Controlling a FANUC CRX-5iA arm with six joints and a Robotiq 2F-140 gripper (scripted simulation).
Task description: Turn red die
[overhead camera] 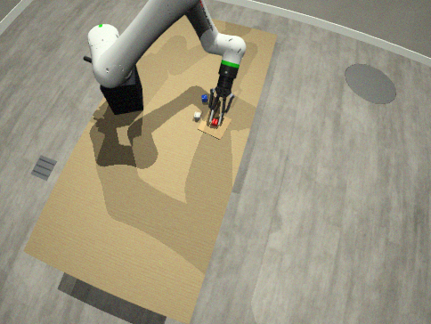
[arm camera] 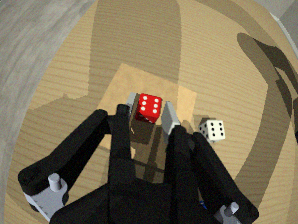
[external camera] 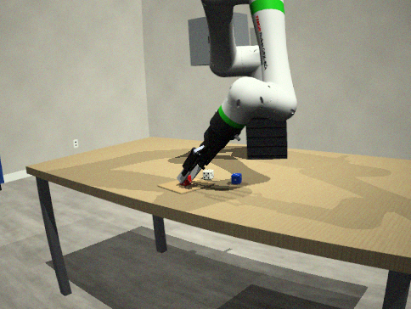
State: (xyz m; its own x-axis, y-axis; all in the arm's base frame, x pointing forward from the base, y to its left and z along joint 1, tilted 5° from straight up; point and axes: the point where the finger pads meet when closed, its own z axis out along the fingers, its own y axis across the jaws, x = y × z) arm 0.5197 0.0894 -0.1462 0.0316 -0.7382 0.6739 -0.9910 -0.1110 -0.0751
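The red die lies 20 mm to the right of my hand and 30 mm below it. The rest, counted from my hand: blue die: 120 mm behind, 100 mm to the left, 30 mm below; tan mat: 20 mm to the right, 40 mm below; white die: 100 mm behind, 20 mm to the right, 30 mm below.
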